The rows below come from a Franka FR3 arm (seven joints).
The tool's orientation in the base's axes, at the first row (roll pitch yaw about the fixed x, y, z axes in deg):
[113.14 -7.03 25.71]
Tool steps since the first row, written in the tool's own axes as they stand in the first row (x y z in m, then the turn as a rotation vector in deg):
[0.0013 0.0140 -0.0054 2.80 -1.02 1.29]
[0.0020 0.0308 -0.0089 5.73 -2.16 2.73]
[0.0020 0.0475 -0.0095 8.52 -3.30 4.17]
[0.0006 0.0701 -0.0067 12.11 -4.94 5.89]
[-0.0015 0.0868 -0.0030 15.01 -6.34 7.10]
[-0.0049 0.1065 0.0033 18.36 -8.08 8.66]
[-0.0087 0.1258 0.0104 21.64 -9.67 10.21]
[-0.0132 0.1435 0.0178 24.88 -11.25 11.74]
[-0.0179 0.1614 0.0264 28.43 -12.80 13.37]
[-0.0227 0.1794 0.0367 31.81 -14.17 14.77]
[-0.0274 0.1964 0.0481 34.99 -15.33 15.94]
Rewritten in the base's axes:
[-0.0003 -0.0007 0.0150 3.00 0.57 -1.09]
[0.0000 -0.0044 0.0318 6.18 1.13 -2.33]
[0.0009 -0.0106 0.0473 9.24 1.63 -3.60]
[0.0024 -0.0226 0.0667 13.09 2.45 -5.32]
[0.0033 -0.0332 0.0802 16.12 3.28 -6.72]
[0.0044 -0.0477 0.0953 19.69 4.17 -8.50]
[0.0055 -0.0628 0.1097 23.20 4.97 -10.16]
[0.0060 -0.0779 0.1224 26.66 5.76 -11.80]
[0.0068 -0.0941 0.1348 30.45 6.60 -13.42]
[0.0083 -0.1117 0.1466 34.00 7.48 -14.80]
[0.0103 -0.1298 0.1571 37.28 8.37 -15.93]

